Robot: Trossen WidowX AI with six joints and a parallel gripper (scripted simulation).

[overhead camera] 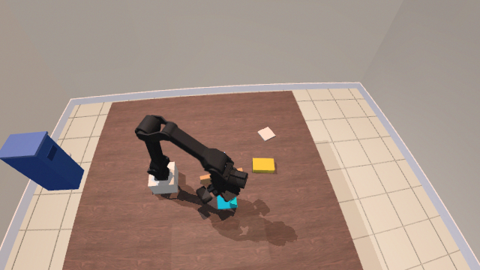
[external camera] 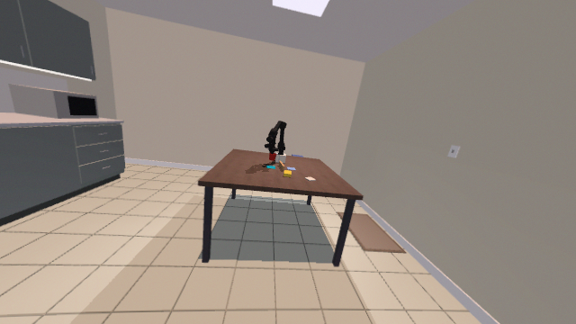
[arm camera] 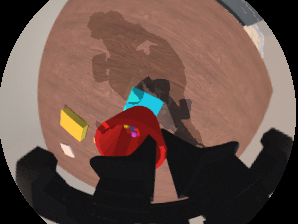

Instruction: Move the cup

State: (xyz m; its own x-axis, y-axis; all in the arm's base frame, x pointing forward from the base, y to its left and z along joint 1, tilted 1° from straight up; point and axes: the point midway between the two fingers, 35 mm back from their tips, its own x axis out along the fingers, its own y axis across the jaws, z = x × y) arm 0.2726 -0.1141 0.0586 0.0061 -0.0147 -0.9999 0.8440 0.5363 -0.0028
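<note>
Now: gripper tip 30 mm short of the cyan pad, 10 mm to the right of it and 130 mm above it. Also, from my gripper tip: pale square 280 mm ahead, 400 mm to the left, 110 mm below; then yellow block 230 mm ahead, 180 mm to the left, 100 mm below; then red cup 30 mm ahead, 10 mm to the left.
</note>
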